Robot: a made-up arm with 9 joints. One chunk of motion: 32 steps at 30 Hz.
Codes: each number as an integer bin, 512 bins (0 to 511) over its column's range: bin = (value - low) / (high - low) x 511, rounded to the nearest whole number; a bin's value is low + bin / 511 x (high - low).
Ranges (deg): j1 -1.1..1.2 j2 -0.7..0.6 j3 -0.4..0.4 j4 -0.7..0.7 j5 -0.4..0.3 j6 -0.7..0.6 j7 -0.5..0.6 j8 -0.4..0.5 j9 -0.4..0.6
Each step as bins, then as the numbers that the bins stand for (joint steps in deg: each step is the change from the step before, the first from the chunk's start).
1 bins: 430 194 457 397 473 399 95 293 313
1 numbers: 0.835 -0.206 0.315 0.388 0.248 0.315 -0.295 0.116 0.213
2 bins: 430 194 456 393 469 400 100 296 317
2 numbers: 0.835 -0.206 0.314 0.377 0.242 0.318 -0.285 0.121 0.220
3 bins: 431 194 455 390 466 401 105 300 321
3 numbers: 0.840 -0.206 0.312 0.368 0.238 0.320 -0.274 0.128 0.228
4 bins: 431 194 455 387 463 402 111 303 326
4 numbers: 0.840 -0.206 0.312 0.360 0.234 0.323 -0.261 0.134 0.238
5 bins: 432 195 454 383 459 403 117 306 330
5 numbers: 0.844 -0.204 0.311 0.349 0.229 0.325 -0.248 0.139 0.246
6 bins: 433 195 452 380 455 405 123 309 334
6 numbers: 0.849 -0.204 0.308 0.341 0.223 0.330 -0.235 0.144 0.254
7 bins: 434 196 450 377 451 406 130 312 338
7 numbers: 0.853 -0.201 0.305 0.333 0.218 0.333 -0.220 0.150 0.261
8 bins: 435 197 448 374 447 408 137 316 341
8 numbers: 0.858 -0.199 0.301 0.325 0.212 0.338 -0.205 0.157 0.267
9 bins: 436 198 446 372 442 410 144 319 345
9 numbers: 0.862 -0.196 0.298 0.319 0.205 0.343 -0.190 0.162 0.275
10 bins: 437 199 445 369 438 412 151 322 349
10 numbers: 0.867 -0.194 0.297 0.311 0.200 0.348 -0.175 0.167 0.283
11 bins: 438 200 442 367 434 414 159 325 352
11 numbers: 0.871 -0.191 0.292 0.305 0.195 0.353 -0.158 0.172 0.289
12 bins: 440 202 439 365 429 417 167 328 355
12 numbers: 0.880 -0.186 0.287 0.300 0.188 0.361 -0.141 0.178 0.295
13 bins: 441 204 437 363 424 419 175 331 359
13 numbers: 0.885 -0.181 0.284 0.295 0.181 0.366 -0.123 0.183 0.303
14 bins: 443 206 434 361 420 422 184 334 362
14 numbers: 0.894 -0.176 0.279 0.289 0.175 0.374 -0.104 0.188 0.308
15 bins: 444 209 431 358 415 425 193 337 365
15 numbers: 0.898 -0.168 0.275 0.281 0.168 0.381 -0.085 0.194 0.314
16 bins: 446 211 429 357 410 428 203 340 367
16 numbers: 0.907 -0.163 0.272 0.278 0.162 0.389 -0.063 0.199 0.318
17 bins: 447 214 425 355 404 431 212 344 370
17 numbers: 0.912 -0.156 0.265 0.273 0.153 0.396 -0.044 0.206 0.324
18 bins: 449 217 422 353 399 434 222 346 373
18 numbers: 0.921 -0.148 0.261 0.267 0.147 0.404 -0.022 0.209 0.330
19 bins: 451 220 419 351 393 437 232 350 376
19 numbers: 0.930 -0.140 0.256 0.262 0.138 0.412 -0.001 0.216 0.336
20 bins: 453 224 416 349 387 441 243 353 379
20 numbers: 0.939 -0.130 0.251 0.256 0.130 0.422 0.023 0.222 0.342
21 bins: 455 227 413 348 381 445 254 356 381
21 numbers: 0.948 -0.123 0.247 0.253 0.122 0.432 0.047 0.227 0.346
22 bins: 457 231 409 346 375 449 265 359 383
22 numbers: 0.957 -0.112 0.240 0.248 0.114 0.442 0.070 0.232 0.350
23 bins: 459 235 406 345 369 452 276 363 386
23 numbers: 0.966 -0.102 0.236 0.245 0.105 0.450 0.094 0.239 0.355
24 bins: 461 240 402 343 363 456 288 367 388
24 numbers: 0.975 -0.089 0.229 0.240 0.097 0.460 0.120 0.246 0.359
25 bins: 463 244 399 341 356 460 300 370 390
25 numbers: 0.984 -0.079 0.225 0.234 0.088 0.470 0.146 0.252 0.363
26 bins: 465 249 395 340 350 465 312 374 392
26 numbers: 0.993 -0.067 0.218 0.232 0.079 0.483 0.172 0.259 0.367
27 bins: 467 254 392 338 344 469 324 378 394
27 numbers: 1.002 -0.054 0.214 0.226 0.071 0.493 0.197 0.266 0.371
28 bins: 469 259 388 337 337 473 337 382 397
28 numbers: 1.011 -0.041 0.207 0.223 0.062 0.503 0.225 0.273 0.377
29 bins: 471 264 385 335 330 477 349 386 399
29 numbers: 1.020 -0.028 0.203 0.218 0.052 0.514 0.251 0.280 0.381
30 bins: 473 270 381 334 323 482 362 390 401
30 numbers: 1.029 -0.013 0.196 0.215 0.042 0.526 0.279 0.287 0.385
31 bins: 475 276 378 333 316 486 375 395 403
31 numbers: 1.038 0.002 0.192 0.212 0.033 0.536 0.307 0.296 0.389
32 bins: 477 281 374 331 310 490 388 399 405
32 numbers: 1.047 0.015 0.186 0.207 0.025 0.547 0.335 0.303 0.393
